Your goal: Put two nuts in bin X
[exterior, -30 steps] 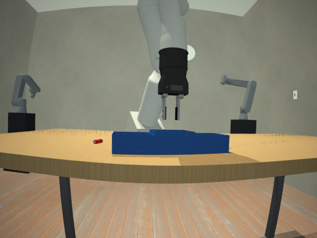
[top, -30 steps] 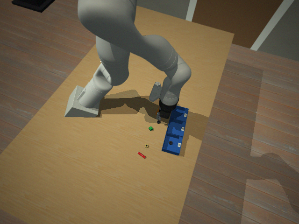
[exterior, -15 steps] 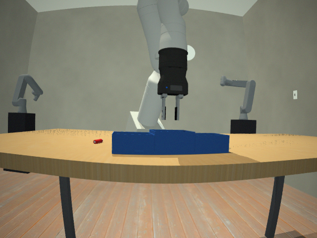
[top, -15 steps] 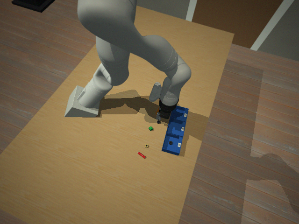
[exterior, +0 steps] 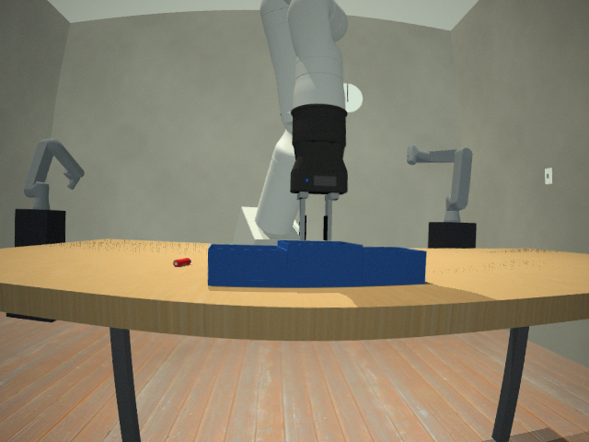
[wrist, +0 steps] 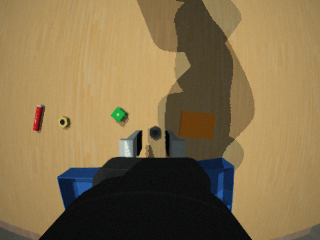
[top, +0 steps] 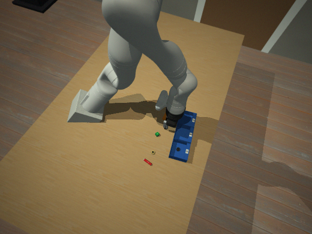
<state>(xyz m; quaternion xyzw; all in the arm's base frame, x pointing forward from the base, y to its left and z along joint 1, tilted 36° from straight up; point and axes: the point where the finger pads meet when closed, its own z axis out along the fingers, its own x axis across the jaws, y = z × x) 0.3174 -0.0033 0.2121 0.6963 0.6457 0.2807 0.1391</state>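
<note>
The green block lies 5 cm to the right of my hand, 5 cm below it and 3 cm behind it. The rest, counted from my hand: yellow nut: 14 cm to the right, 6 cm below, 2 cm behind; then row of blue bins: 9 cm ahead, 4 cm below, 1 cm to the right; then flat orange piece: 6 cm to the left, 6 cm below, 1 cm behind.
</note>
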